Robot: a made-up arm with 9 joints. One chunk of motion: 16 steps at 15 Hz.
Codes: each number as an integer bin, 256 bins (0 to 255) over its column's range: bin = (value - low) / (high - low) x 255, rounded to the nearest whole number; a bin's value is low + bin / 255 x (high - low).
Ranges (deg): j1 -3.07..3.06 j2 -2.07..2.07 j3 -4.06..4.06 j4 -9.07..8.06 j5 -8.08..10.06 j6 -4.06..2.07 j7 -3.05..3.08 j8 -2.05..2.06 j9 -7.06..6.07
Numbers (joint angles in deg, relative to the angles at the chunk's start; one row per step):
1: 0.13 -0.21 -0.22 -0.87 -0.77 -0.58 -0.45 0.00 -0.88
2: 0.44 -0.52 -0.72 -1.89 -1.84 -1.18 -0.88 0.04 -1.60
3: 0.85 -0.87 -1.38 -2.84 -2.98 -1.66 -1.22 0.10 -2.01
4: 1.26 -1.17 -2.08 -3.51 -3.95 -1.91 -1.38 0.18 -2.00
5: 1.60 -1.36 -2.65 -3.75 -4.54 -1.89 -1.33 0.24 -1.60
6: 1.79 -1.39 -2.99 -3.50 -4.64 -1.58 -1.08 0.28 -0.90
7: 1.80 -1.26 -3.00 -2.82 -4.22 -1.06 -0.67 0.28 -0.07
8: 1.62 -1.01 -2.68 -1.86 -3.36 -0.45 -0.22 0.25 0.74
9: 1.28 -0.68 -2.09 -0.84 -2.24 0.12 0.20 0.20 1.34
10: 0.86 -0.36 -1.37 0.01 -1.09 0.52 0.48 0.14 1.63
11: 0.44 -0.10 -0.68 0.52 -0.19 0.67 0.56 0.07 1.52
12: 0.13 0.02 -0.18 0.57 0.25 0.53 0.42 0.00 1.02
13: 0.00 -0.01 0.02 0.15 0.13 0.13 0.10 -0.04 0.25
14: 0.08 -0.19 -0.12 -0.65 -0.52 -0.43 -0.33 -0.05 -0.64
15: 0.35 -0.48 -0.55 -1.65 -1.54 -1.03 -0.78 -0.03 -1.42
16: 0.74 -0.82 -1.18 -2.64 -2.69 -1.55 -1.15 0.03 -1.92
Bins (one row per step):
1: 133 115 121 122 103 145 108 127 120
2: 146 95 105 107 88 120 90 130 106
3: 163 74 84 93 72 100 76 133 98
4: 180 55 62 83 58 89 69 138 98
5: 194 44 44 79 50 90 72 142 106
6: 202 42 34 83 48 103 82 145 120
7: 203 50 33 93 54 125 99 145 136
8: 195 65 43 107 66 150 118 143 151
9: 181 86 62 123 82 174 135 140 163
10: 163 105 84 135 98 191 147 136 169
11: 146 121 106 143 111 197 150 132 167
12: 133 129 122 144 117 191 144 127 157
13: 128 127 128 137 115 174 131 125 142
14: 131 116 124 125 106 151 113 124 125
15: 142 98 110 110 92 126 94 125 110
16: 158 77 90 96 76 104 79 129 100

